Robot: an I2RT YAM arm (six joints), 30 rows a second.
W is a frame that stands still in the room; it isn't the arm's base.
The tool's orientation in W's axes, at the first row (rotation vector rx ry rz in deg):
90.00 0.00 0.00
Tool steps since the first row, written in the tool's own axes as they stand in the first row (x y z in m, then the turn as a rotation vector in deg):
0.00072 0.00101 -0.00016 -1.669 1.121 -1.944
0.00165 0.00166 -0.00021 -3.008 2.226 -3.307
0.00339 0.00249 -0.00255 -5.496 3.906 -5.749
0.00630 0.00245 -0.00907 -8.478 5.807 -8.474
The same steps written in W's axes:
0.00072 0.00016 0.00101 -1.669 1.944 1.121
0.00165 0.00021 0.00166 -3.008 3.307 2.226
0.00339 0.00255 0.00249 -5.496 5.749 3.906
0.00630 0.00907 0.00245 -8.478 8.474 5.807

